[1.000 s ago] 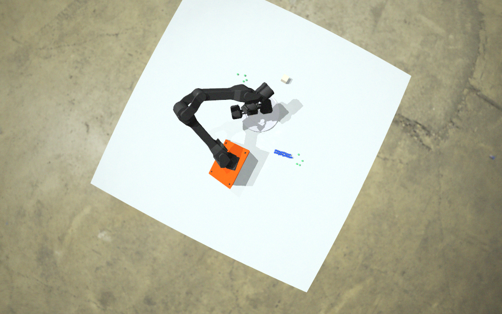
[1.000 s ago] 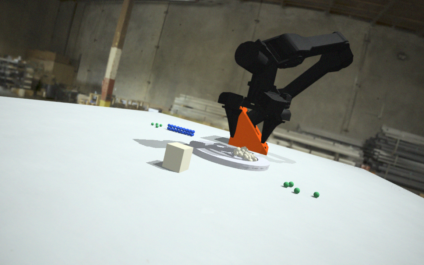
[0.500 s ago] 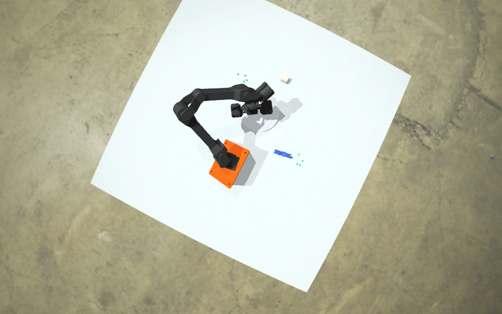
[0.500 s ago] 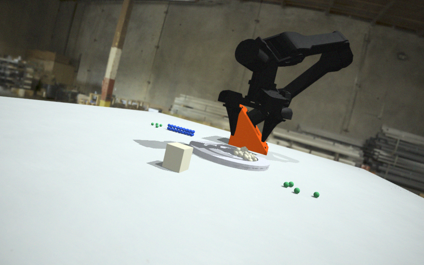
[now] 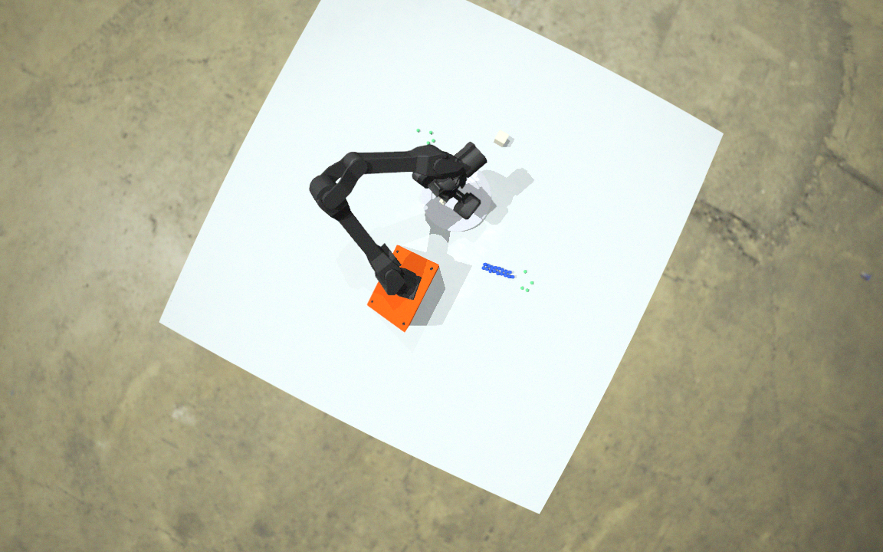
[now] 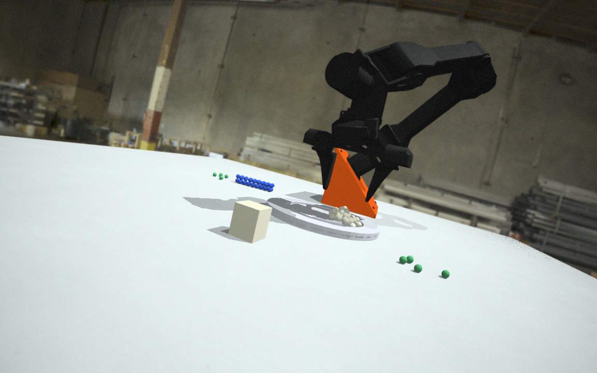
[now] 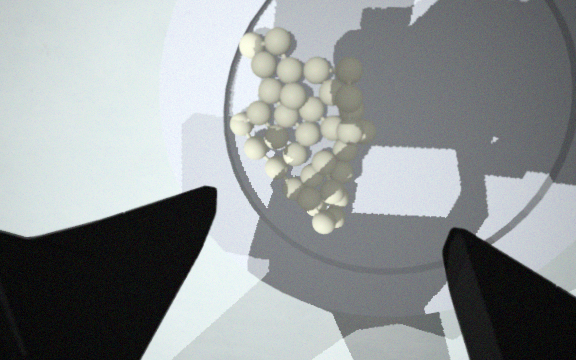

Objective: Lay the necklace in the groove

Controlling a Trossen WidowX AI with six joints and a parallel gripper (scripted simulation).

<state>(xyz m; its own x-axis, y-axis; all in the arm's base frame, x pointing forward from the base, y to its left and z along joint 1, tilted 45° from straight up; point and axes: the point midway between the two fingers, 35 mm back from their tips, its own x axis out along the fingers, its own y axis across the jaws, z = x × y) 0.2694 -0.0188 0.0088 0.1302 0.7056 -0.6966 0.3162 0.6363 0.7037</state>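
The round bead board is 10 mm ahead of my gripper tip, 30 mm to the right of it and 40 mm below it. The rest, counted from my gripper tip: cream cube: 220 mm ahead, 90 mm to the right, 30 mm below.
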